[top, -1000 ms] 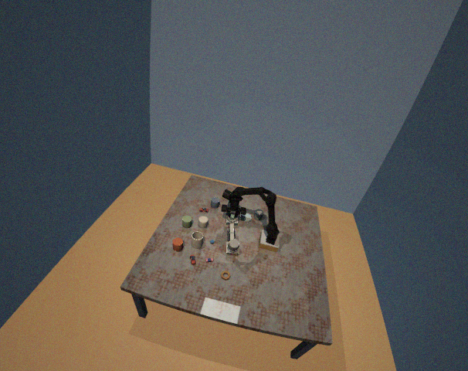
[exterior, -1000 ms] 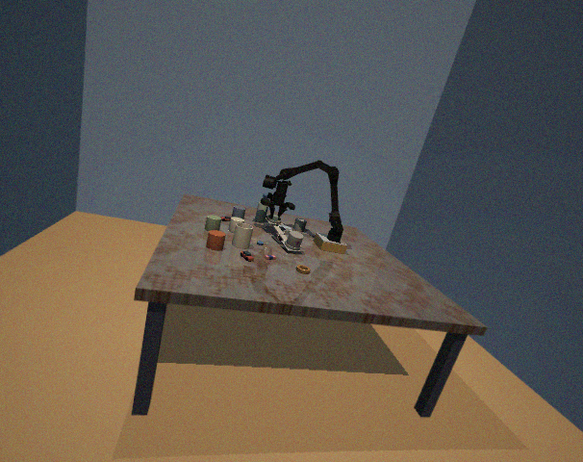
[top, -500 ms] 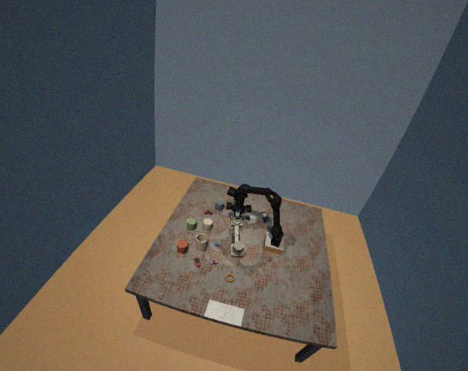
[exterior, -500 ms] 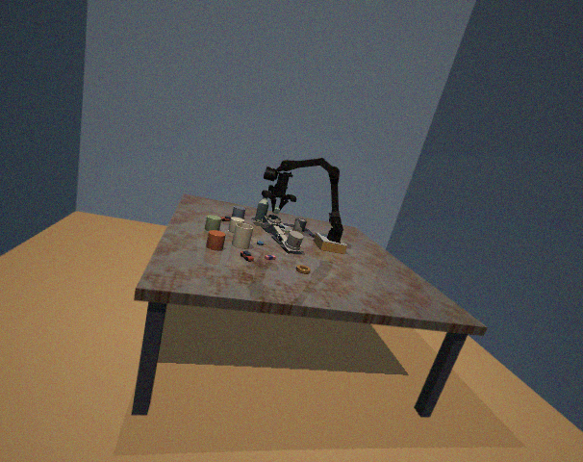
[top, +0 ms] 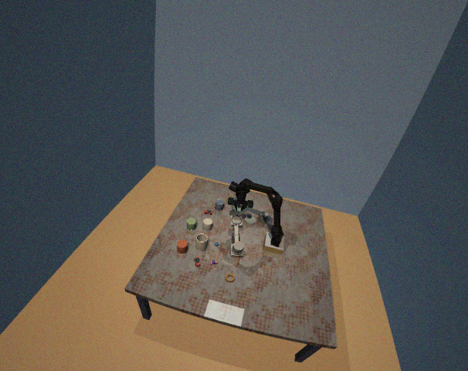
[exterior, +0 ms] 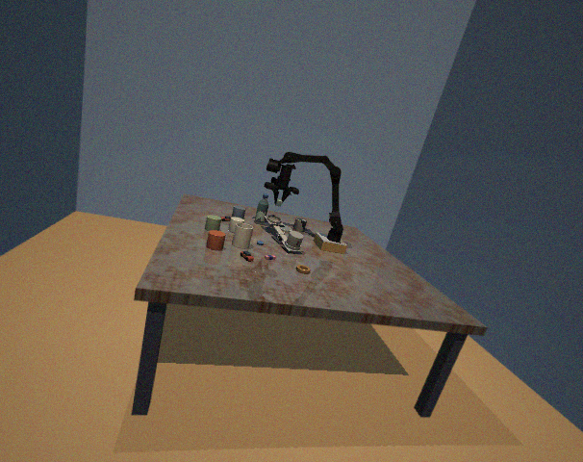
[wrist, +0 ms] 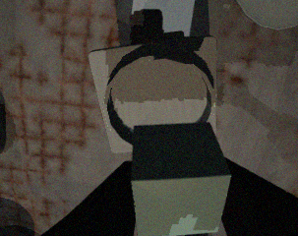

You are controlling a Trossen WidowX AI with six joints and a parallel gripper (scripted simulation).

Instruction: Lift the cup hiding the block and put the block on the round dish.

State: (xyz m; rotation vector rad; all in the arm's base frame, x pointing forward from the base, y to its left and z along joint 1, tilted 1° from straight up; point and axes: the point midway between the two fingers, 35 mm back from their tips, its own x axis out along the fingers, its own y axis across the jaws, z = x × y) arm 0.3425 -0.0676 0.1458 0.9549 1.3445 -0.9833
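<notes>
Right now my gripper tip is 90 mm past the pale blue round dish, 130 mm to the left of it and 170 mm above it. Round my gripper tip: bottle (70 mm ahead, 190 mm to the right, 60 mm below); small balance (50 mm behind, 120 mm to the left, 130 mm below); pale green block (10 mm above).
</notes>
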